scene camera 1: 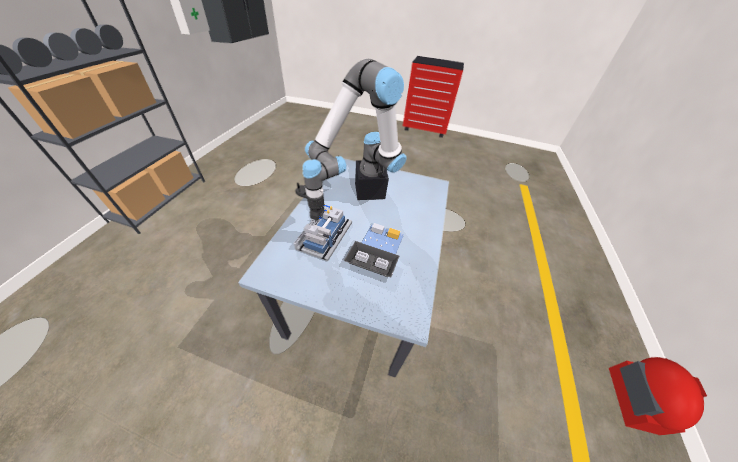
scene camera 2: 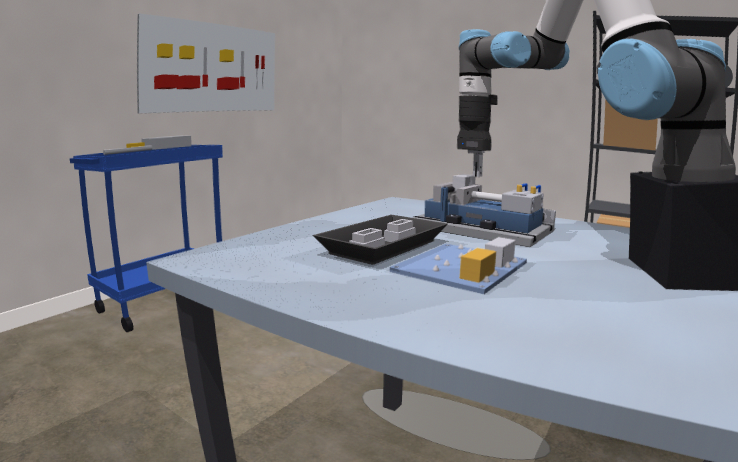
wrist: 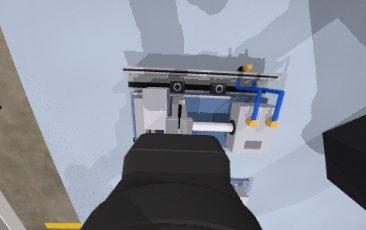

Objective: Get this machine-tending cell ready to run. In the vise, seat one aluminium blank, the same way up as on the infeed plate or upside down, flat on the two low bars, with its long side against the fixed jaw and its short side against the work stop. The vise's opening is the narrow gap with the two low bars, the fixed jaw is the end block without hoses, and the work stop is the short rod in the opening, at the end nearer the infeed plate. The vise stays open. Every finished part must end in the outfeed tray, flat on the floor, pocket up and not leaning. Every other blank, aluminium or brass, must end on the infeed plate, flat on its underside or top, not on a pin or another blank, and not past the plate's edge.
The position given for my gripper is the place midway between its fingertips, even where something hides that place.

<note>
I see my gripper (scene camera 2: 477,176), a brass blank (scene camera 2: 475,265) and a vise (wrist: 218,110).
My gripper also shows in the wrist view (wrist: 180,111). The wrist view does not show the brass blank, which is hidden by my gripper.
</note>
